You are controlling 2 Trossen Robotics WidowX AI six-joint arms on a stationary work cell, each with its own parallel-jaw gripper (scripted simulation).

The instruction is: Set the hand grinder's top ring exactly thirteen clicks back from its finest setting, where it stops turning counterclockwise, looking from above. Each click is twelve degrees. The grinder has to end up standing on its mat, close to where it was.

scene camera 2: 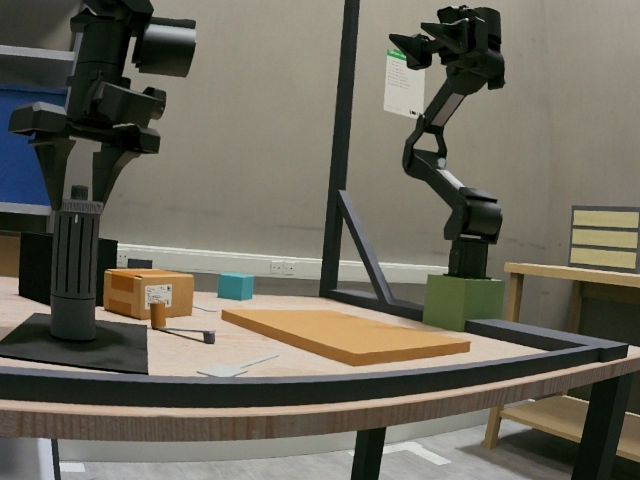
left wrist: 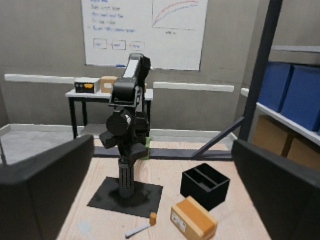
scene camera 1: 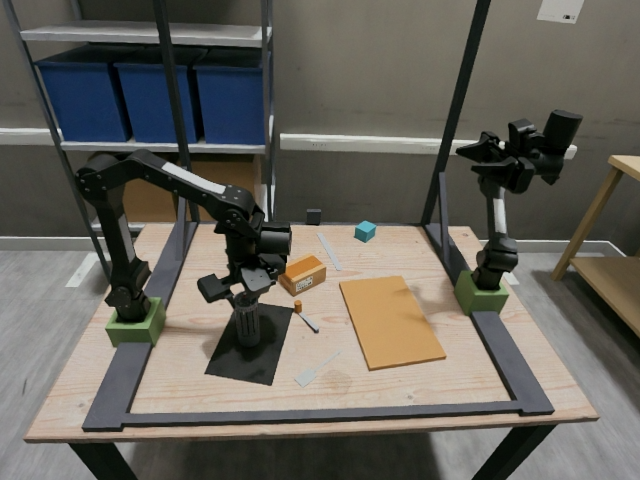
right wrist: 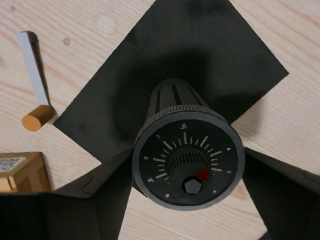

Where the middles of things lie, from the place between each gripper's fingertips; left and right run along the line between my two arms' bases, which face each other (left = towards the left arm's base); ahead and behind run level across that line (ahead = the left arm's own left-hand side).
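The top ring (right wrist: 180, 126) has my right hand 30 mm above it. Counting from that same right hand, the dark hand grinder (scene camera 2: 75, 238) is 10 mm ahead and 60 mm below, while the crank (scene camera 2: 157, 310) is 150 mm to the left, 50 mm behind and 160 mm below. There is also the black mat (scene camera 1: 258, 364), 10 mm to the left of my right hand and 170 mm below it.
From my left hand, the orange board (scene camera 2: 356, 341) is 12 cm to the right, 1 cm ahead and 46 cm below. The crank is 34 cm to the right of my left hand, 1 cm behind it and 45 cm below it. I find the teal cube (scene camera 2: 237, 287) well behind my left hand, slightly to the right of it and far below it, and the cardboard box (scene camera 2: 128, 292) 34 cm to the right of that hand, 17 cm behind it and 43 cm below it.
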